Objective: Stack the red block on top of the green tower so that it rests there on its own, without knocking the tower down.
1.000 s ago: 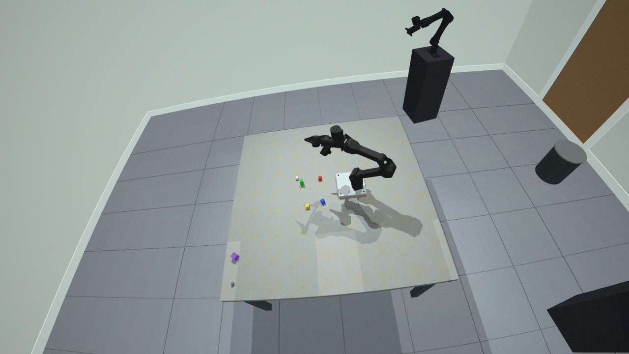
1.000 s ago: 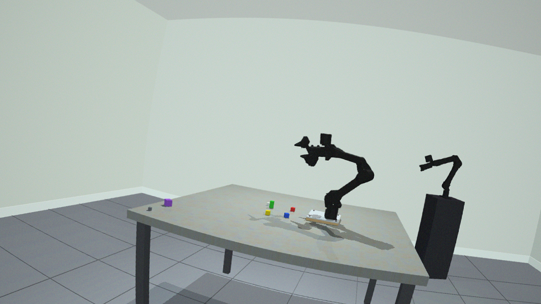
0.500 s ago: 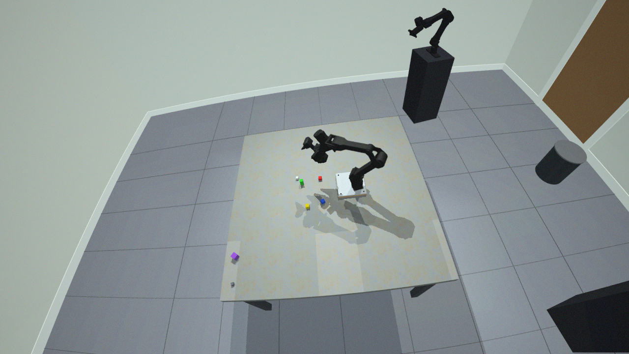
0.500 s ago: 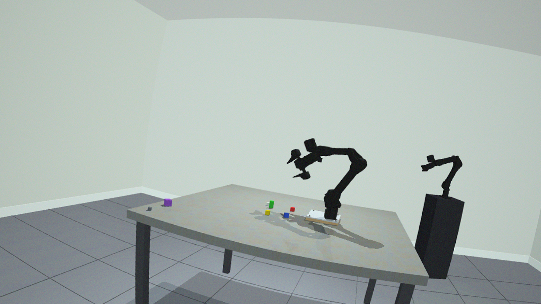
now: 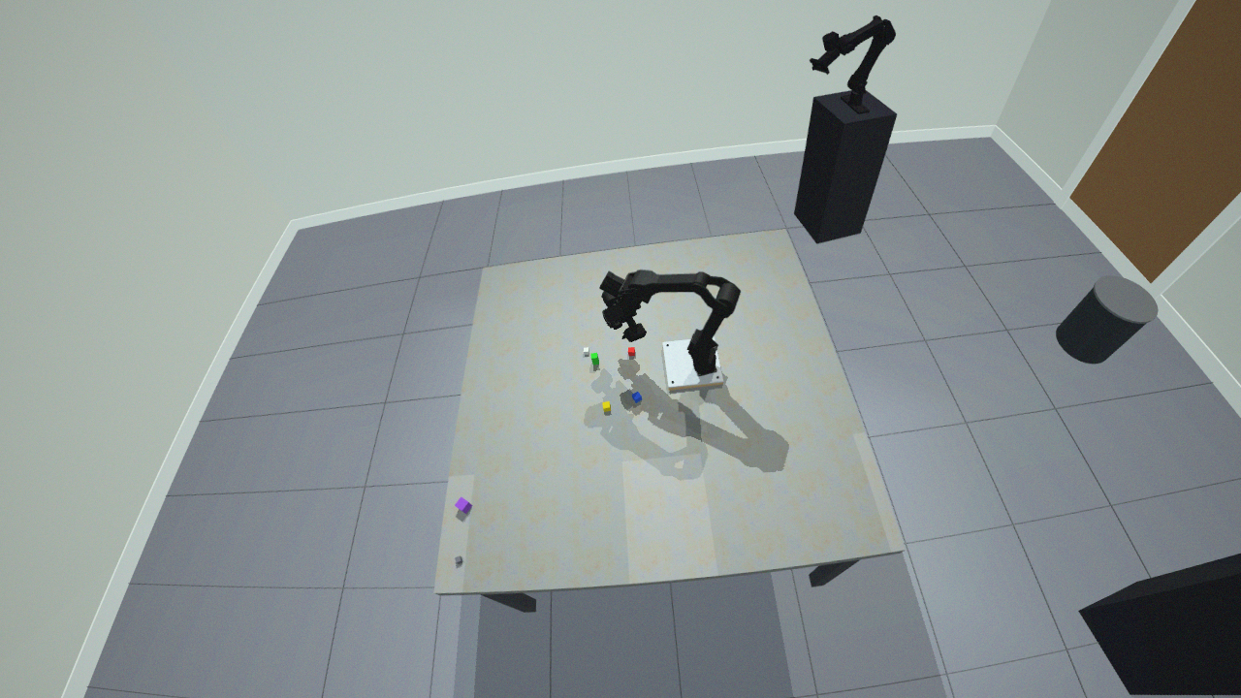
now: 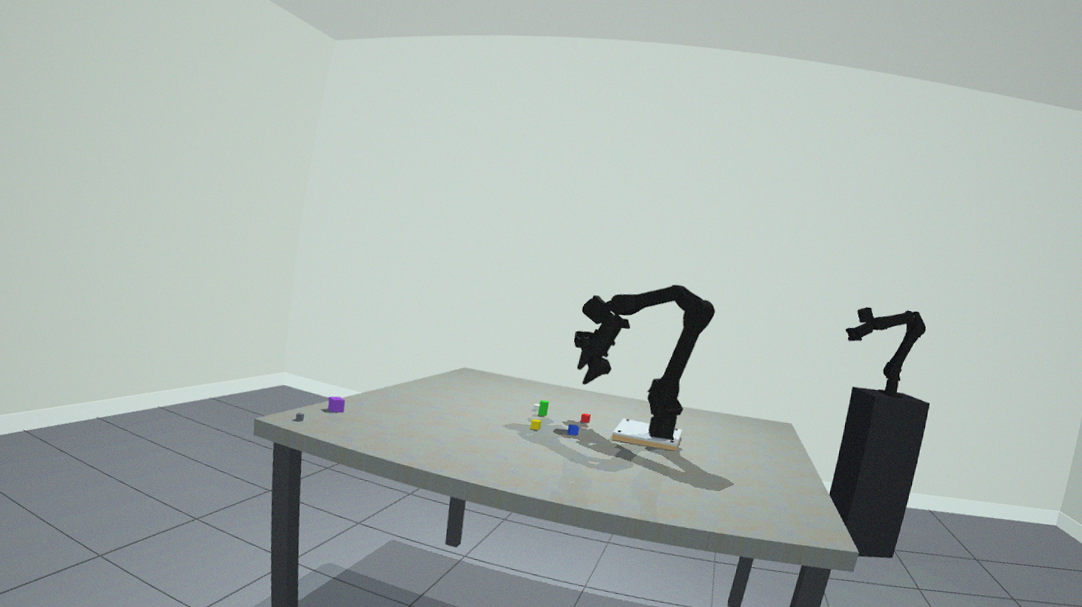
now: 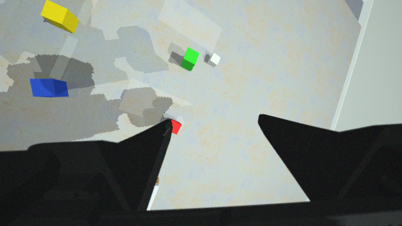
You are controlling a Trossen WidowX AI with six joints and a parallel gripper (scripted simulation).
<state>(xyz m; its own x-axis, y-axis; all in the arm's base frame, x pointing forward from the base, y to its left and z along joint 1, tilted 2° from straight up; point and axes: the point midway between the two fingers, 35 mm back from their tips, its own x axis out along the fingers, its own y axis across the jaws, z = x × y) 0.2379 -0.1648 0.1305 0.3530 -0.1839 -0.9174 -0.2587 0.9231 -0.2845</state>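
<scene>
Right now my gripper tip is 3 cm past the red block, 3 cm to the right of it and 12 cm above it. From my gripper tip the other things lie so: yellow block: 10 cm ahead, 21 cm to the left, 12 cm below; white block: 12 cm ahead, 3 cm to the right, 12 cm below; blue block: 21 cm to the left, 12 cm below.
</scene>
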